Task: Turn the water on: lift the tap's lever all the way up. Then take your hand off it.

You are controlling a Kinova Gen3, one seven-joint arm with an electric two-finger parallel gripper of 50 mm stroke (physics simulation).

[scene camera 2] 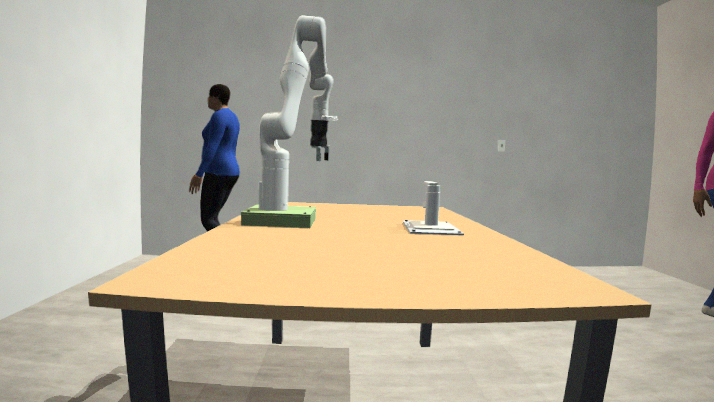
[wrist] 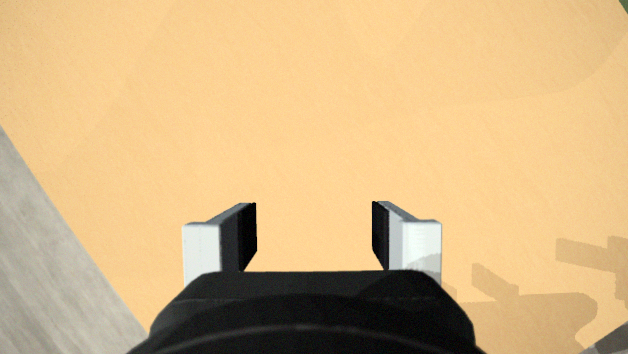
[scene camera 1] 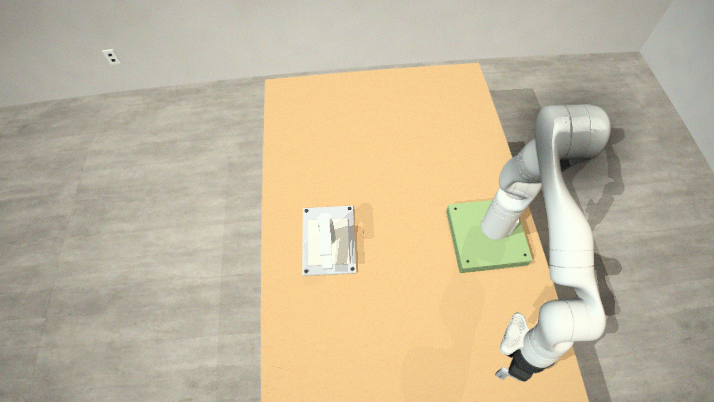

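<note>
The tap (scene camera 1: 325,237) (scene camera 2: 432,206) stands upright on a light base plate (scene camera 1: 306,240) (scene camera 2: 408,228). It has a grey round body and a white lever (scene camera 1: 325,242) (scene camera 2: 430,182) on top. In scene camera 1 the lever lies over the spout (scene camera 1: 327,263), which sticks out a little beyond it. The lever's exact tilt is hard to tell. My gripper (scene camera 2: 322,154) (wrist: 314,226) is open and empty, fingers pointing down, high above the table and well away from the tap. In scene camera 1 one finger shows beside the black gripper body. The tap does not show in the wrist view.
The wooden table (scene camera 1: 370,140) (scene camera 2: 360,270) (wrist: 310,125) carries the arm's green base block (scene camera 1: 492,255) (scene camera 2: 278,219), across from the tap. The table's edge shows at the left of the wrist view. A person in blue (scene camera 2: 221,140) and one in pink (scene camera 2: 706,155) stand beyond the table.
</note>
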